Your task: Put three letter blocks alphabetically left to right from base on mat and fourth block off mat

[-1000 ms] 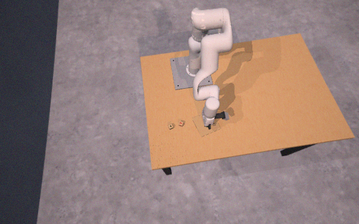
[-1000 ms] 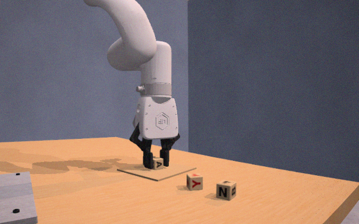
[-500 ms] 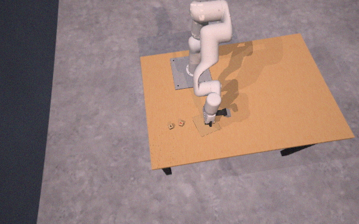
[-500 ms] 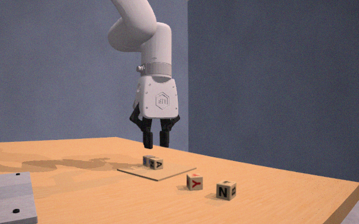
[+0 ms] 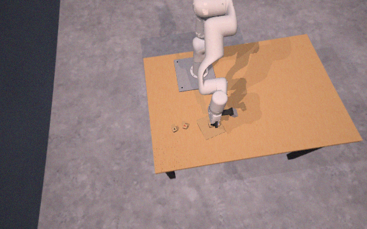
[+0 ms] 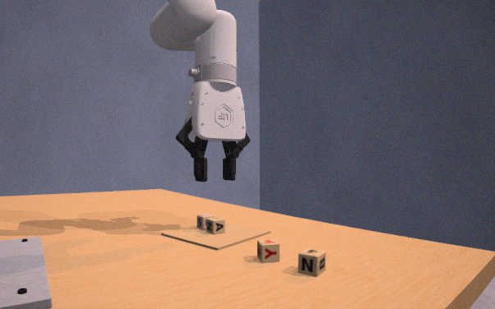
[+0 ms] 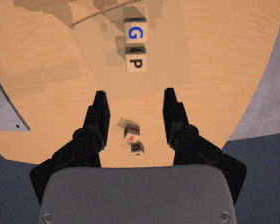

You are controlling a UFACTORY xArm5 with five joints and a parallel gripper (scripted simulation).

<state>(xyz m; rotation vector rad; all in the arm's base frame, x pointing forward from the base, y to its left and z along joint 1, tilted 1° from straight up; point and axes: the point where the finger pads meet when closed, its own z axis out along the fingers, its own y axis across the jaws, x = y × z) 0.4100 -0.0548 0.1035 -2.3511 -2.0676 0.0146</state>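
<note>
Right now my hand is 4 cm past the red-lettered block, 16 cm to the left of it and 10 cm above it. Round my hand: blue-lettered block (1 cm ahead, 4 cm to the left, 10 cm below); then black-lettered block (4 cm behind, 23 cm to the right, 10 cm below); then thin tan mat (11 cm below).
</note>
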